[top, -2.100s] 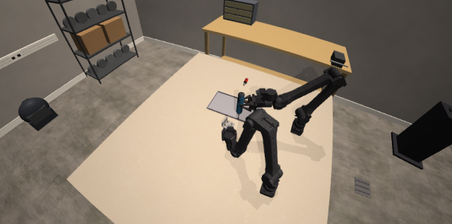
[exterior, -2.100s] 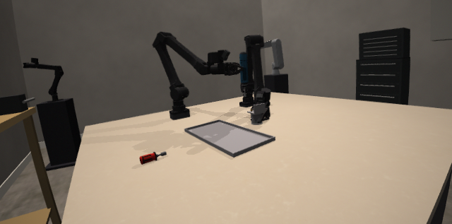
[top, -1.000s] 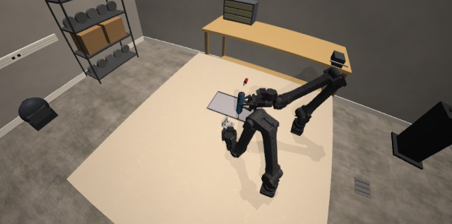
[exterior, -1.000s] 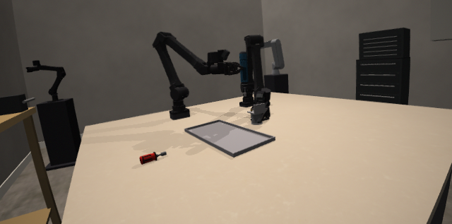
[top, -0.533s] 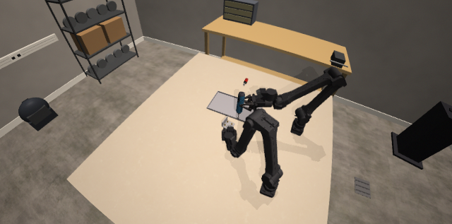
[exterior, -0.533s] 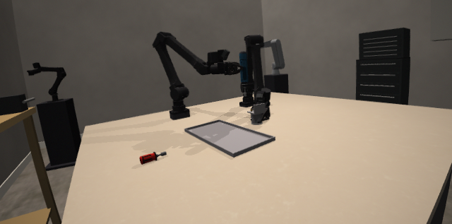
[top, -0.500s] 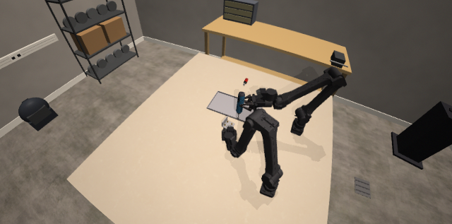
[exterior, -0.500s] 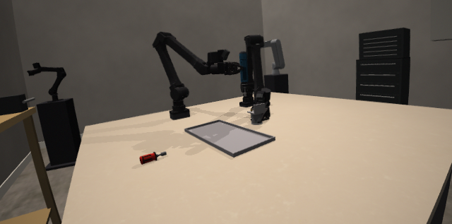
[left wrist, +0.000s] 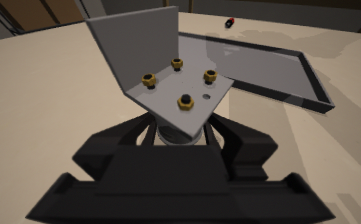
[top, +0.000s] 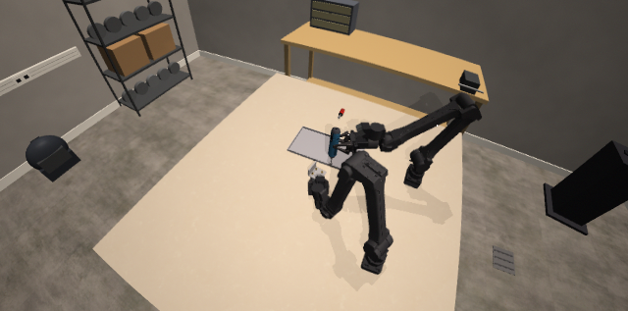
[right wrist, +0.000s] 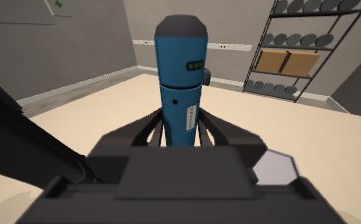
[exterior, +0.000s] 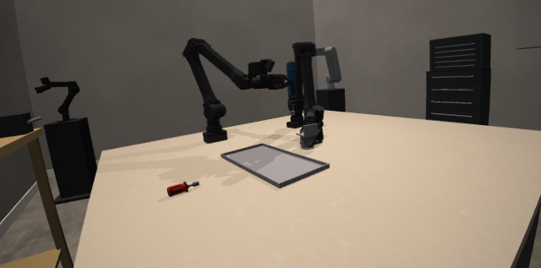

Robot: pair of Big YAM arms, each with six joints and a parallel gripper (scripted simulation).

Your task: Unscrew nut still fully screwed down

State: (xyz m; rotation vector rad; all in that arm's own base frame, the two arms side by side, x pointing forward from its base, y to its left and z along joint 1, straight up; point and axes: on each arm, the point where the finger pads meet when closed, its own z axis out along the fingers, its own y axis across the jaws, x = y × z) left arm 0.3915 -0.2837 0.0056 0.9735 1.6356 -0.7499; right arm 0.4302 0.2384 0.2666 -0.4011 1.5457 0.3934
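Now: the joint module 10 mm above my left hand. The rest, counted from my left hand: red-handled tool 170 mm ahead, 550 mm to the right, 10 mm below; then bracket 50 mm above; then grey tray 70 mm ahead, 220 mm to the right, 20 mm below.
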